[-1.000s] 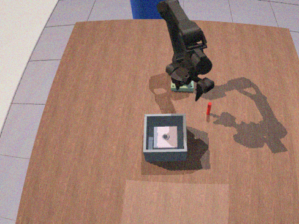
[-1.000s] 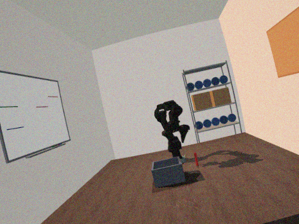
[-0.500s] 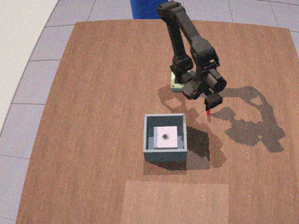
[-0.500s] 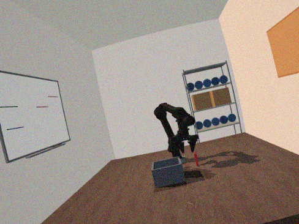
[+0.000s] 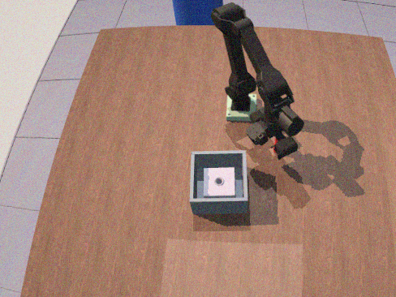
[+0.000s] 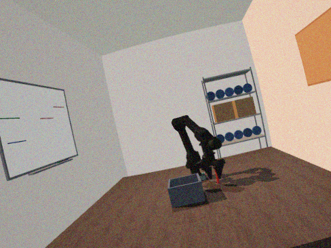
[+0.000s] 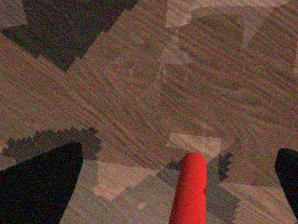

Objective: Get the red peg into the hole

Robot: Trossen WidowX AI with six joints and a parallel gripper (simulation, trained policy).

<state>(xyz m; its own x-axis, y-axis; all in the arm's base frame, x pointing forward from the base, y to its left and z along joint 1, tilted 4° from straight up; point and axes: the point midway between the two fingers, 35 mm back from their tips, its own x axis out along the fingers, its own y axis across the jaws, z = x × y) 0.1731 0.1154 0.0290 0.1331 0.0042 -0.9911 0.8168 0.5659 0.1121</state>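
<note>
My gripper tip is 150 mm to the left of the pale plate, 140 mm short of it and 10 mm below it. From my gripper tip the other things lie so: grey box: 150 mm to the right, 140 mm ahead; then red peg: 20 mm behind, 10 mm to the left, 10 mm above.
</note>
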